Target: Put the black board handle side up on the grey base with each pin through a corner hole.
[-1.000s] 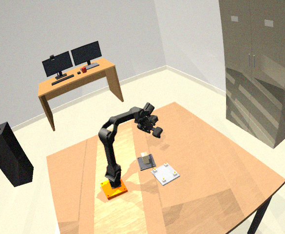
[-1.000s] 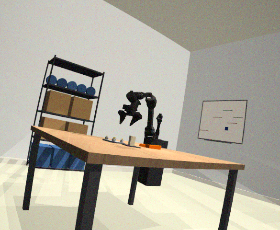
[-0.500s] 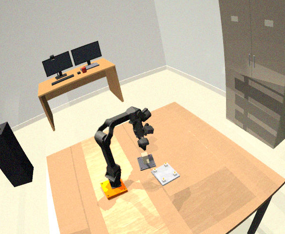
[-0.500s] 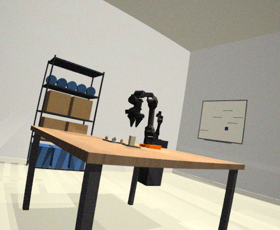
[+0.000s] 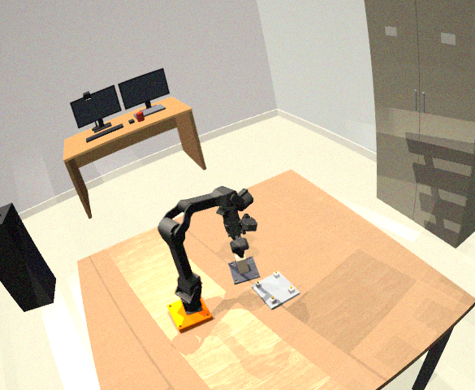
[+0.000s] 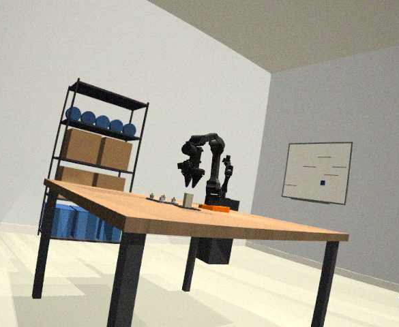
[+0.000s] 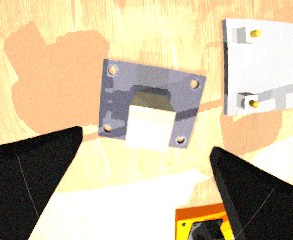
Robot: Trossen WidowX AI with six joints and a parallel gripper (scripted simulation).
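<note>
Now: the black board 90 mm below my gripper tip. Round my gripper tip: grey base 60 mm ahead, 170 mm to the right, 100 mm below.
</note>
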